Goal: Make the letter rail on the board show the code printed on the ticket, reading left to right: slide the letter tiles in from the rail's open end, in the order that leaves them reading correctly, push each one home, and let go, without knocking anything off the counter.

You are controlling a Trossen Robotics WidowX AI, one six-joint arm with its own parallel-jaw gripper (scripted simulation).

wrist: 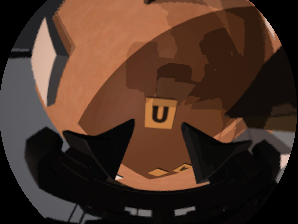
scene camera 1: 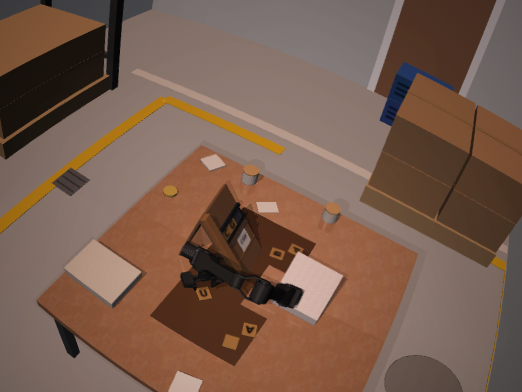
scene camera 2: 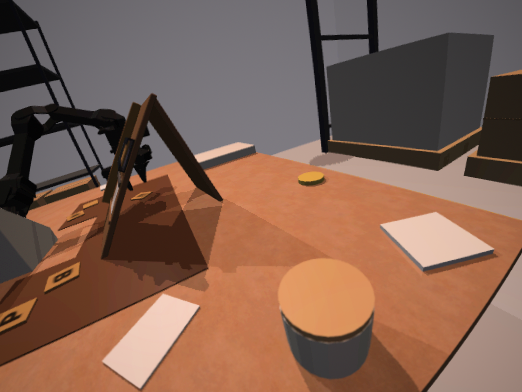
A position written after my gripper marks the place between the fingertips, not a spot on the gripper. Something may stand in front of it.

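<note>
Gripper (wrist: 158,123) open, holding nothing; this is my own gripper. A-frame board visible to me at (scene camera 2: 139,115) and (scene camera 1: 223,207). White pad (scene camera 2: 431,241) also visible.
</note>
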